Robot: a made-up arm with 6 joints.
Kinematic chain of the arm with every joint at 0, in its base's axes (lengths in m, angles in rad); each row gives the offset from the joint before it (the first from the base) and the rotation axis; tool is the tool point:
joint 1: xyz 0 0 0.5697 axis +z
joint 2: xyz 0 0 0 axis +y
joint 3: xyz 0 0 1.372 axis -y
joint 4: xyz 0 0 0 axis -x
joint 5: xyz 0.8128 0 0 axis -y
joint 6: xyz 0 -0.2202 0 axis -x
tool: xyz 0 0 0
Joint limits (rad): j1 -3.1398..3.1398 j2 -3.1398..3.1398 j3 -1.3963..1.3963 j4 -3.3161..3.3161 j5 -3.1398..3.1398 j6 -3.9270..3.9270
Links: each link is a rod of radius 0.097 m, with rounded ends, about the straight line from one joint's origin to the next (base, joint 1, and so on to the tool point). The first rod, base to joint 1, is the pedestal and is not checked.
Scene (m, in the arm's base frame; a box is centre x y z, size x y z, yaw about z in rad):
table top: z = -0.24
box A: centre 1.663 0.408 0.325 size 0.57 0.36 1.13 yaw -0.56
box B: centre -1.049 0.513 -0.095 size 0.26 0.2 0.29 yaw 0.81
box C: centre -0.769 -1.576 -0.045 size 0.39 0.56 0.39 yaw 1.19
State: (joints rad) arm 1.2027 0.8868 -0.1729 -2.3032 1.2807 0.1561
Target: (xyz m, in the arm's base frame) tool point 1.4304 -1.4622 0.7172
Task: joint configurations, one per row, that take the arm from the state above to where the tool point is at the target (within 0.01 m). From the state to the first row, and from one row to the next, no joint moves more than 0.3 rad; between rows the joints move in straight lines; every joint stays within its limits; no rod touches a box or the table.
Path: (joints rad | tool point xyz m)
1: 0.9404 0.8583 0.0016 -2.3055 1.2807 0.1561 | 0.7338 1.2560 0.7454
2: 0.6782 0.8297 0.1760 -2.3078 1.2807 0.1561 | 1.1206 1.0929 0.8722
3: 0.4159 0.8012 0.3505 -2.3101 1.2807 0.1561 | 1.4458 0.8008 1.0239
4: 0.1536 0.7726 0.5249 -2.3124 1.2807 0.1561 | 1.6630 0.4080 1.1955
5: -0.1016 0.8816 0.6412 -2.3058 1.2807 0.1561 | 1.8150 -0.0366 1.0900
6: -0.3567 0.9906 0.7575 -2.2992 1.2807 0.1561 | 1.8319 -0.5262 0.9742
7: -0.6119 1.0996 0.8737 -2.2926 1.2807 0.1561 | 1.7024 -1.0169 0.8494
8: -0.8670 1.2086 0.9900 -2.2860 1.2807 0.1561 | 1.4305 -1.4621 0.7173

